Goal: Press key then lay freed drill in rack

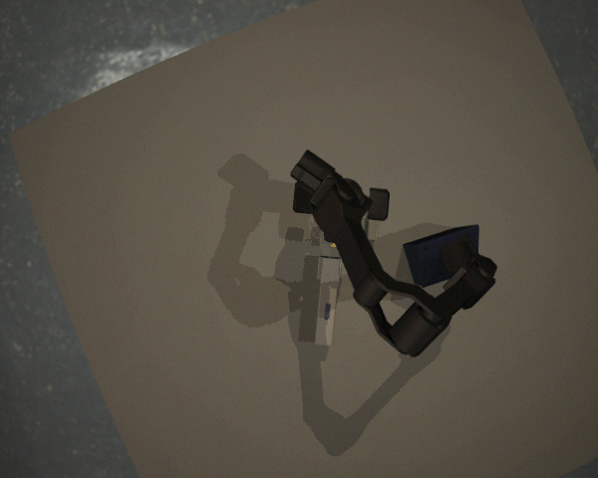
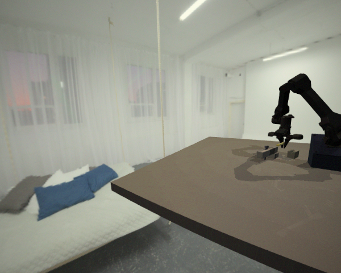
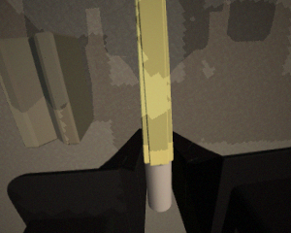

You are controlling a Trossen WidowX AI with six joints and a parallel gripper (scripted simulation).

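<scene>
My gripper tip is now 3 cm to the right of the drill, 3 cm below it and 2 cm short of it. From my gripper tip the other things lie so: rack: 6 cm to the left, 4 cm behind, 2 cm below; block: 17 cm to the left, 11 cm ahead; blue key: 19 cm to the left, 12 cm ahead, 1 cm above.
</scene>
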